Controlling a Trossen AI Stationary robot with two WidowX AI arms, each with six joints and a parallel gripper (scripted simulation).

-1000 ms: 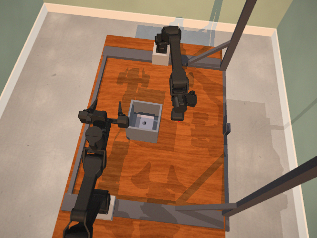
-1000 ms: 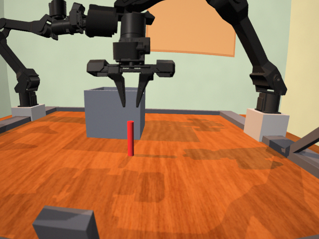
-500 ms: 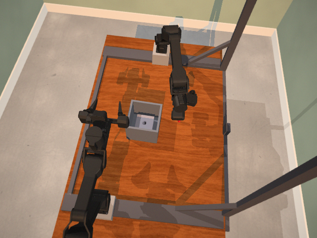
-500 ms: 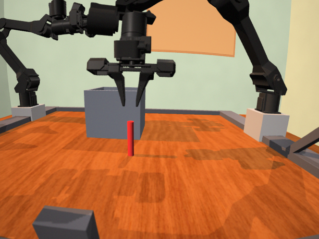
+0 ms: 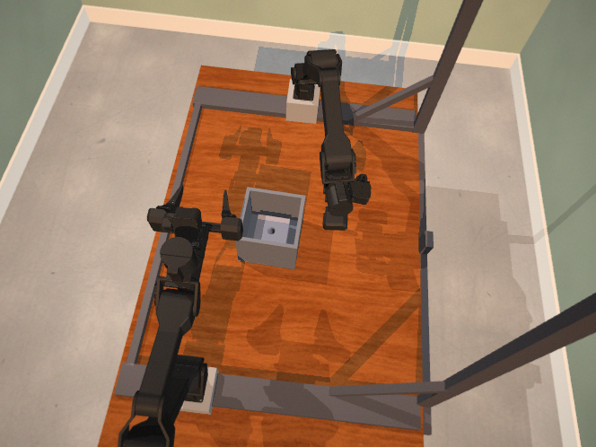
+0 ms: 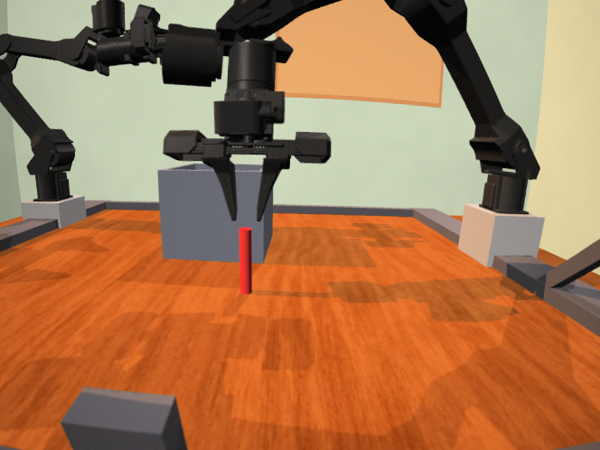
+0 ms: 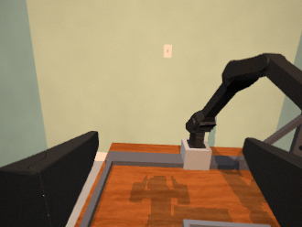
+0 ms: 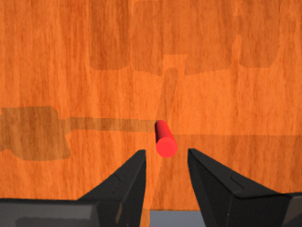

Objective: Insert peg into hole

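My right gripper is now 8 cm above the red peg and 1 cm past it. Round my right hand: pale plate: 16 cm ahead, 9 cm to the left, 8 cm below.
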